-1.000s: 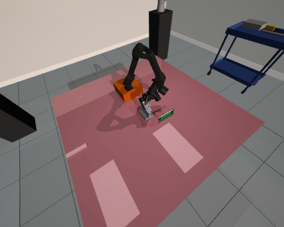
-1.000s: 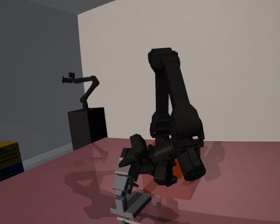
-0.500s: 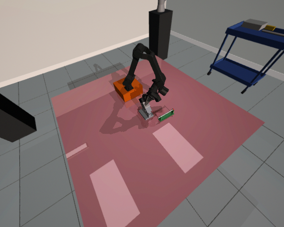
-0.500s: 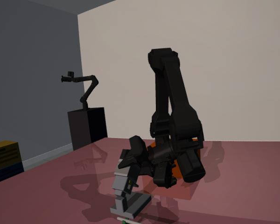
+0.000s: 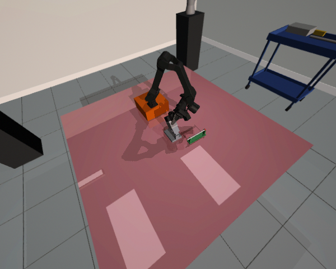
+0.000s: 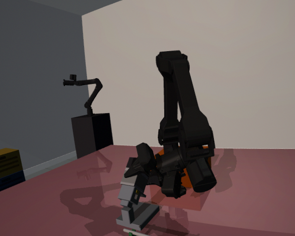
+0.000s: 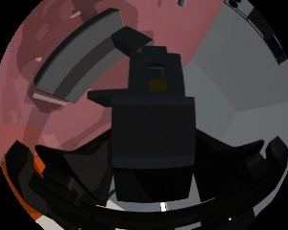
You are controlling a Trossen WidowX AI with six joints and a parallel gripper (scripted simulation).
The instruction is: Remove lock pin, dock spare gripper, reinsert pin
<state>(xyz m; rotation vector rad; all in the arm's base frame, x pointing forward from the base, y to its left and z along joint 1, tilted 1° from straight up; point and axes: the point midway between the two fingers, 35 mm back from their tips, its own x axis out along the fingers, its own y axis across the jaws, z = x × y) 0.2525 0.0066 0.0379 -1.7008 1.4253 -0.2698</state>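
Right now my gripper tip is 10 mm to the right of the spare gripper. Round my gripper tip: grey mount: 20 mm ahead, 20 mm to the left, 60 mm below; then green tray: 130 mm ahead, 130 mm to the left, 90 mm below.
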